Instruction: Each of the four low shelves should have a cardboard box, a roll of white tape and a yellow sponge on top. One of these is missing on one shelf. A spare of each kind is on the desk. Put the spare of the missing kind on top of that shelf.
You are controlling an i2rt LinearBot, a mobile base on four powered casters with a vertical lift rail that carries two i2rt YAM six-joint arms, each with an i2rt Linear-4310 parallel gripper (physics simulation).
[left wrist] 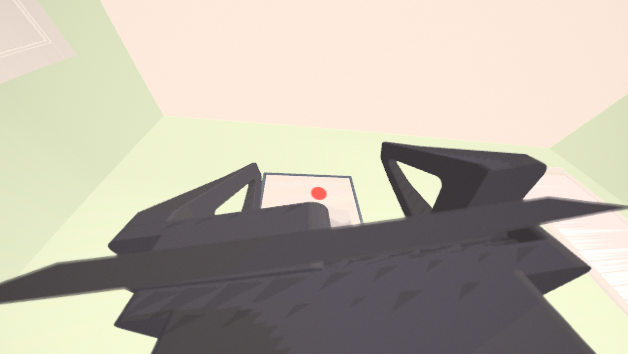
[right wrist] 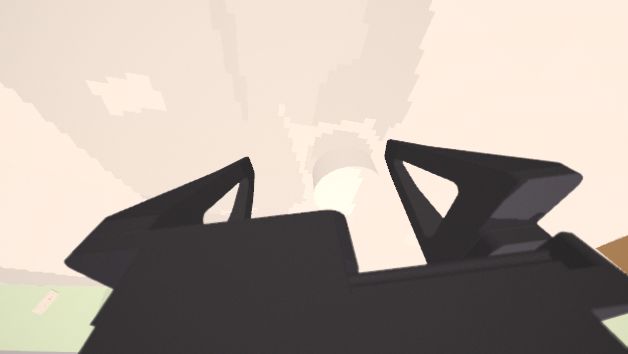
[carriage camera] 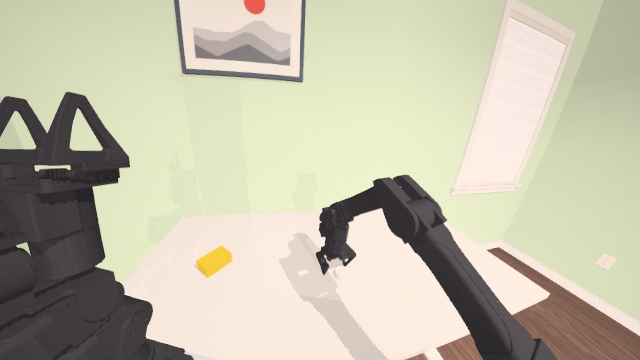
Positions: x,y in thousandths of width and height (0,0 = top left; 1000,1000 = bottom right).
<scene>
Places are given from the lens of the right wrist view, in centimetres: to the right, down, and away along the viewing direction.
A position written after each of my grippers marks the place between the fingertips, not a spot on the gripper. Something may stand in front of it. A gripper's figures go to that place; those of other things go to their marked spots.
my right gripper (right wrist: 507,442): 0, -1, 13
roll of white tape (right wrist: 550,507): 2, 0, 12
white desk (right wrist: 176,312): -12, -4, 11
The marked spots on the white desk and the roll of white tape are 15 cm apart.
</scene>
